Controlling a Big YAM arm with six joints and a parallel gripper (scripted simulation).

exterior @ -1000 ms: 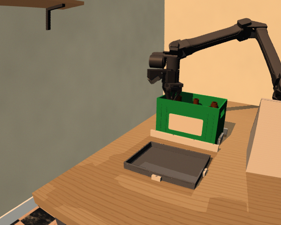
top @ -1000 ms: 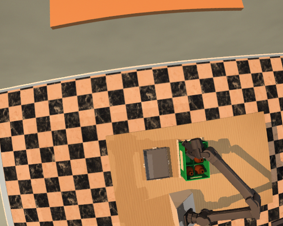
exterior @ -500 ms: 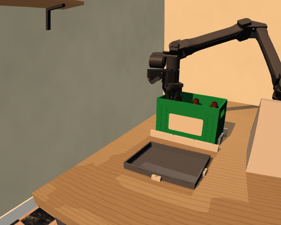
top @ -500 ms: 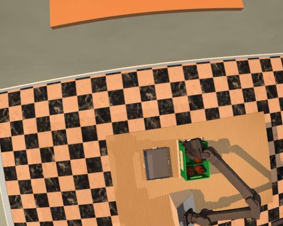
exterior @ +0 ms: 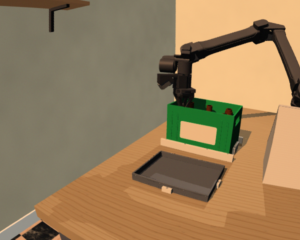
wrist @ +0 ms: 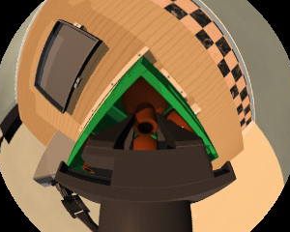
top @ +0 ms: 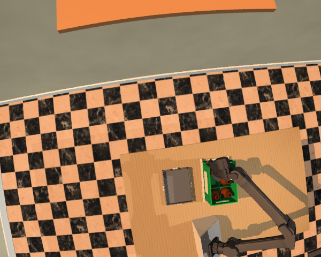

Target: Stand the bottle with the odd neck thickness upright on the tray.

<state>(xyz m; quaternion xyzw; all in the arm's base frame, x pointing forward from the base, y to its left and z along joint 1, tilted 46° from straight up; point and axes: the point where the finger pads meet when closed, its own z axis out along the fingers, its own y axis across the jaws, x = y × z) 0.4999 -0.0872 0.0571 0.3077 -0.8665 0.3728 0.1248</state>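
Right now the green crate is 100 mm behind my hand, 70 mm below it and 30 mm to the right of it. Round my hand: dark grey tray: 250 mm to the left, 140 mm below, 90 mm behind.
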